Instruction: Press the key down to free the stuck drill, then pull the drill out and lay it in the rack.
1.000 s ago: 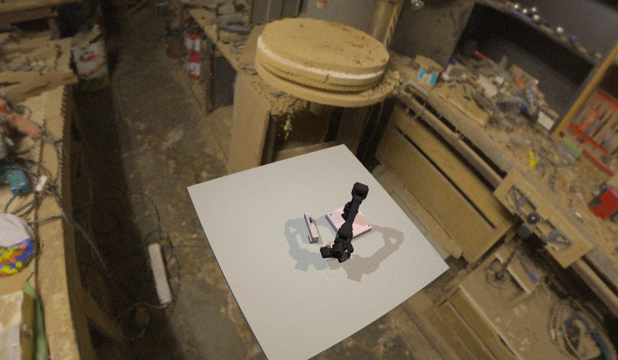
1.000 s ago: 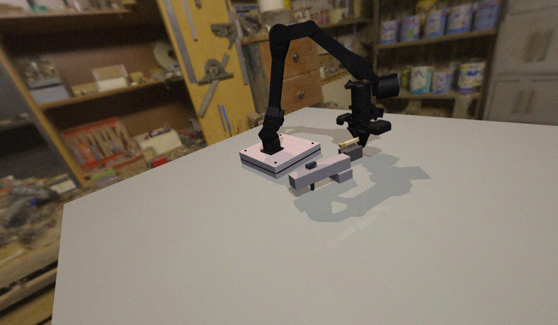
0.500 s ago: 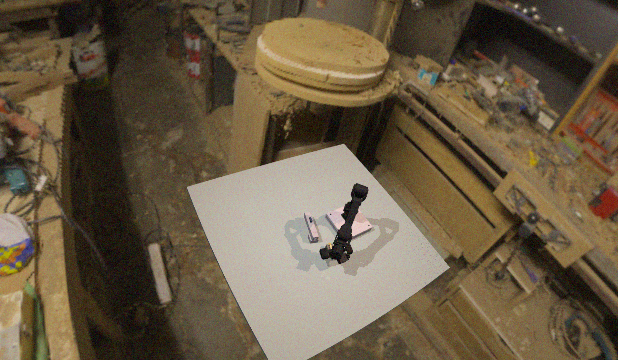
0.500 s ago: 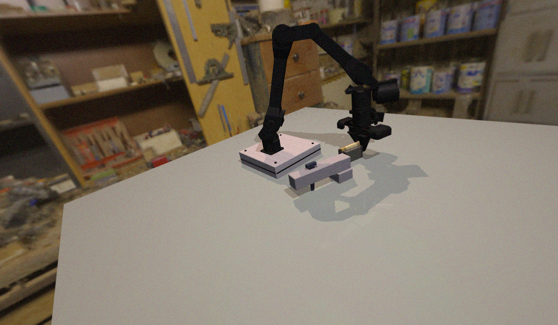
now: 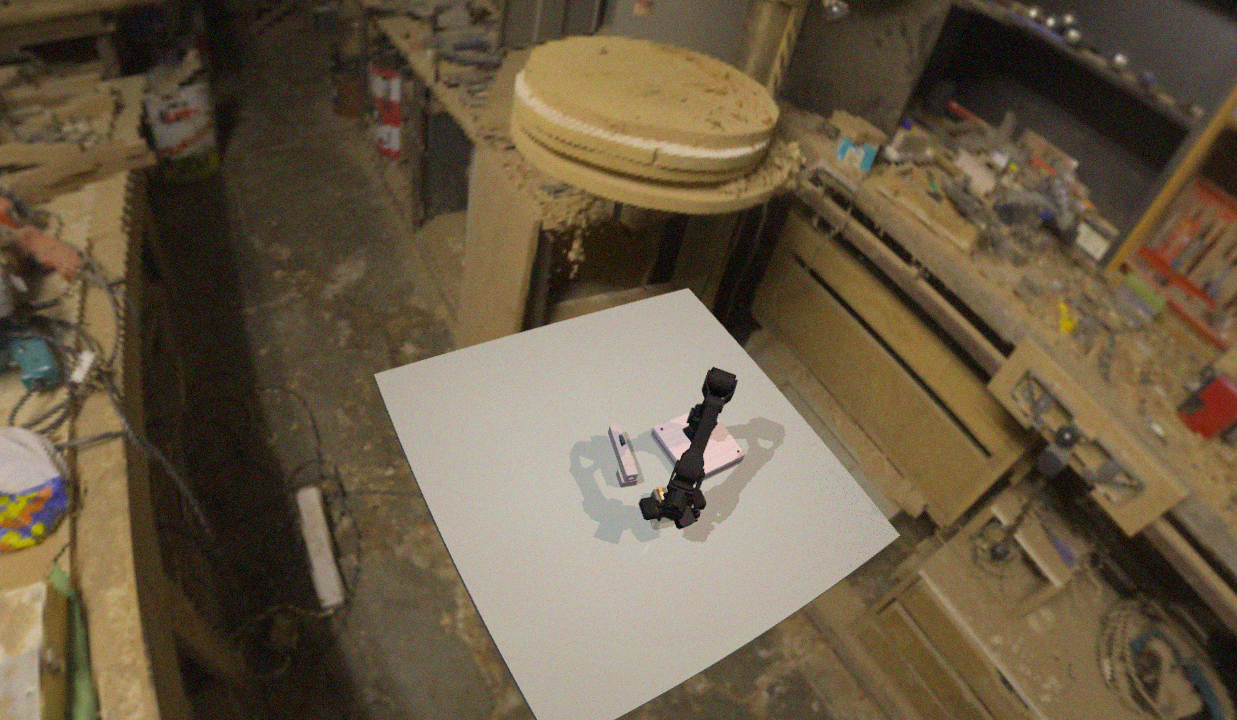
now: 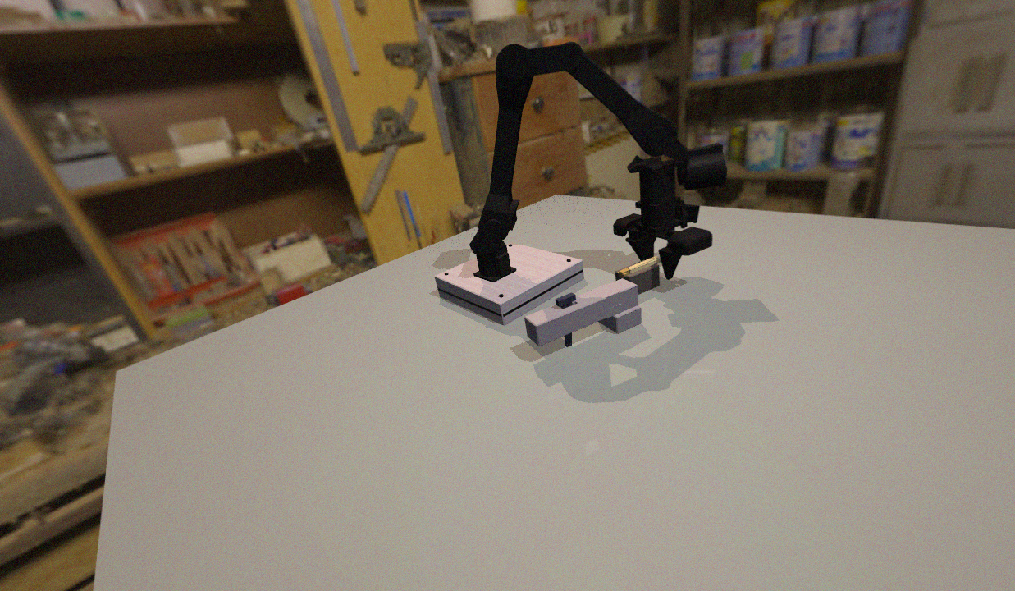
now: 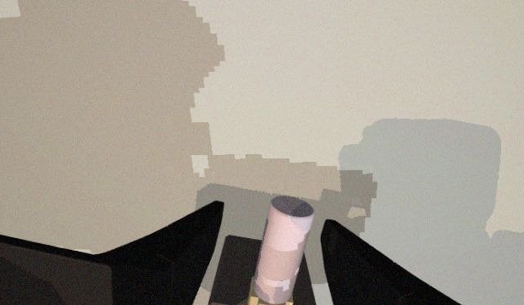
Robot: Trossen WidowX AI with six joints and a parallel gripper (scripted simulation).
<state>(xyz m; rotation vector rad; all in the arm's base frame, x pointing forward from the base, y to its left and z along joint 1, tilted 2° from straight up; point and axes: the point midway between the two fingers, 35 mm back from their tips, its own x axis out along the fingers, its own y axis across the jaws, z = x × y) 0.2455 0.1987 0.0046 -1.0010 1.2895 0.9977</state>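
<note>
My gripper tip is 10 mm past the drill, 40 mm to the left of it and 30 mm below it. Also, from my gripper tip: housing block (10 mm ahead, 230 mm to the right, 30 mm above); dark rack (10 mm behind, 50 mm to the right, 10 mm above); dark key (260 mm to the right, 40 mm above).
</note>
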